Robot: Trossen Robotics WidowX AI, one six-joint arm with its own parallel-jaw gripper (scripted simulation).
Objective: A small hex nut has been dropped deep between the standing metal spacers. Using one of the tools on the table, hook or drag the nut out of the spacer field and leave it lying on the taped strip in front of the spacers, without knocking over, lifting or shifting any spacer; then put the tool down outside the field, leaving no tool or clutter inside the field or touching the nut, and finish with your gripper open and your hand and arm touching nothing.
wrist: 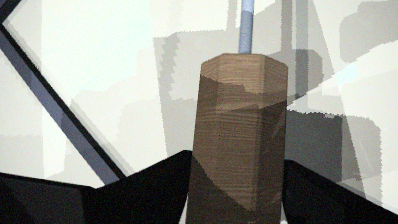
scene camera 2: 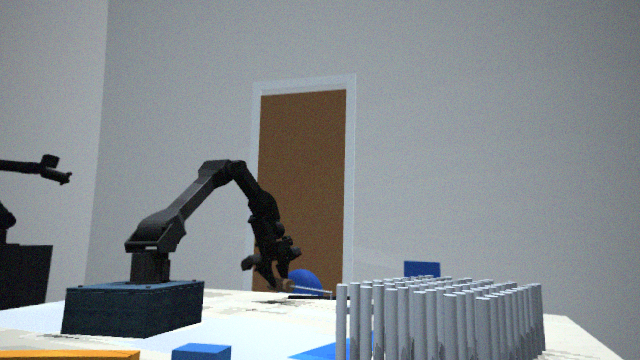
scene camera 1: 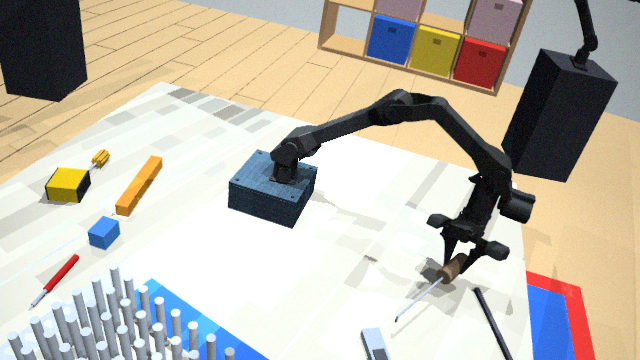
Note:
In view: the gripper (scene camera 1: 452, 269), a yellow box (scene camera 1: 66, 184), a blue cube (scene camera 1: 101, 235) and an orange bar (scene camera 1: 124, 206).
The gripper also shows in the wrist view (wrist: 236, 165) and in scene camera 2 (scene camera 2: 281, 286). The wrist view does not show the yellow box: it is out of frame. Scene camera 2 does not show the yellow box: it is out of frame.

